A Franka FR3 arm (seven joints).
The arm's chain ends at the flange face. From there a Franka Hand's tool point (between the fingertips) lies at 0.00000 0.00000 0.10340 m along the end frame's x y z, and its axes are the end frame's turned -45 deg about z.
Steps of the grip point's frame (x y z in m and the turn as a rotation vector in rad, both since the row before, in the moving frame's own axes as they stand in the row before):
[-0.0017, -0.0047, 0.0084, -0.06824, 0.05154, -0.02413]
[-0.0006, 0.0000, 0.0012, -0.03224, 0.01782, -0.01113]
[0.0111, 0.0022, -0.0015, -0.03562, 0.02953, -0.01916]
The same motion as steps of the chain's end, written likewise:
[-0.0133, -0.0032, 0.0088, -0.01181, 0.08470, -0.02413]
[-0.0041, -0.0006, 0.0013, -0.01020, 0.03540, -0.01113]
[0.0046, -0.0067, -0.0014, -0.00431, 0.04607, -0.01916]

